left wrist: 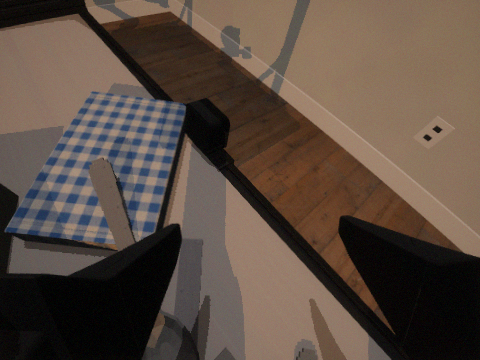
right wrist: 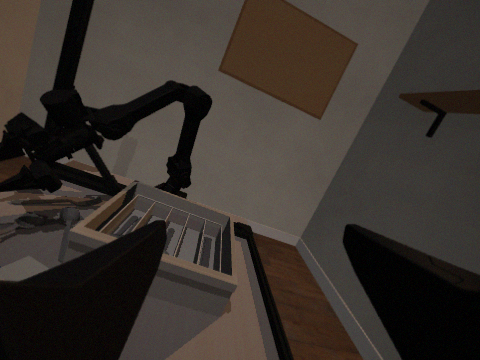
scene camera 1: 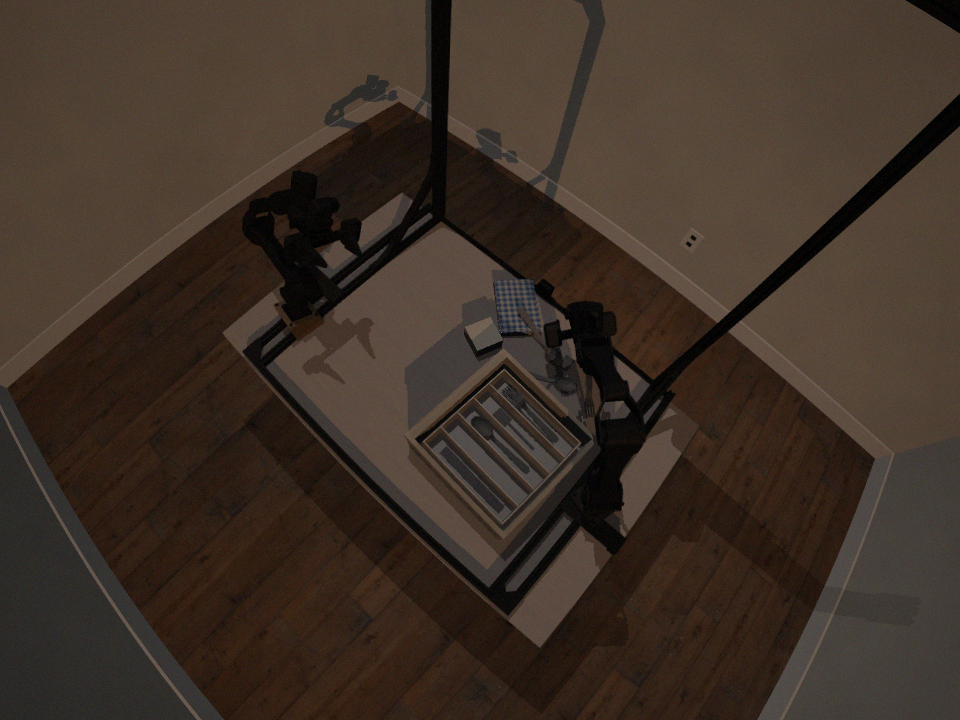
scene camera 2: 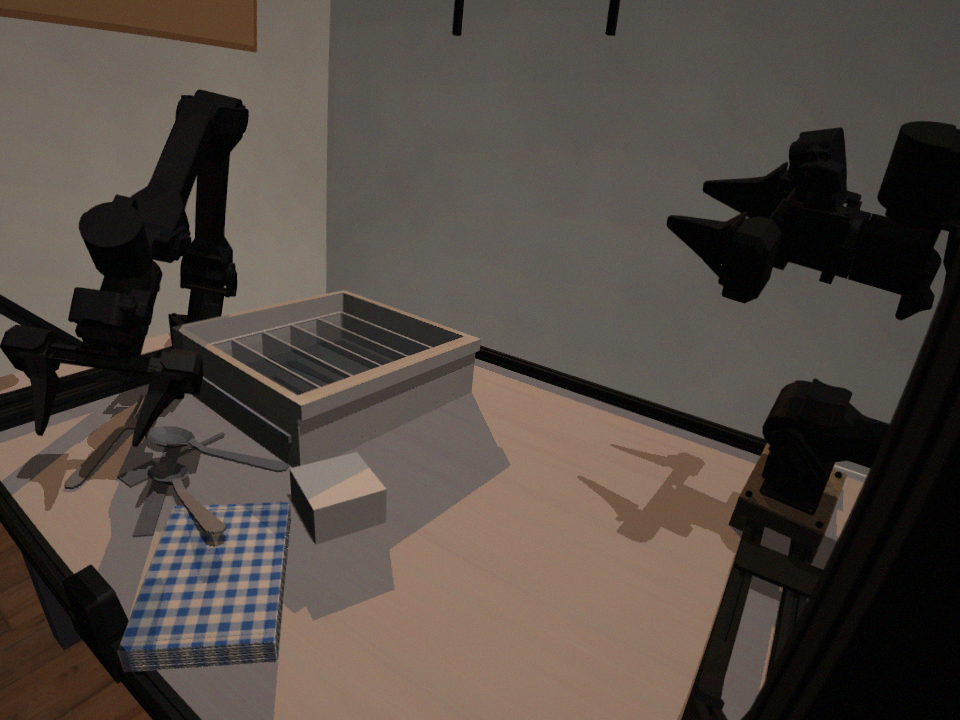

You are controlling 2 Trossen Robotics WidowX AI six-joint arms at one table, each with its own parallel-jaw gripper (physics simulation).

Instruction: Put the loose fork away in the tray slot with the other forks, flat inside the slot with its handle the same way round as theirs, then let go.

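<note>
The loose fork [scene camera 1: 587, 404] [scene camera 2: 102, 455] lies on the table beside the tray [scene camera 1: 459, 397] [scene camera 2: 387, 372] [right wrist: 200, 273]. In scene camera 1 its tines point down the picture. Forks [scene camera 1: 514, 397] lie in the tray's slot nearest the loose fork, tines at the upper left and handles at the lower right. My left gripper [scene camera 1: 580, 331] [scene camera 2: 89, 437] [left wrist: 259, 228] is open and empty, pointing down above the loose fork's handle side. A metal end [left wrist: 305, 349], probably the fork's handle, shows low in the left wrist view. My right gripper [scene camera 1: 339, 258] [scene camera 2: 687, 203] [right wrist: 255, 231] is open and empty, raised far from the tray.
A spoon [scene camera 1: 566, 385] [scene camera 2: 170, 437] [right wrist: 70, 215] lies between fork and tray. Another spoon's handle [scene camera 2: 199, 513] [left wrist: 111, 200] rests on the checkered napkin stack [scene camera 1: 513, 300] [scene camera 2: 209, 589] [left wrist: 135, 125]. A white box [scene camera 1: 483, 334] [scene camera 2: 338, 492] stands near the tray's corner.
</note>
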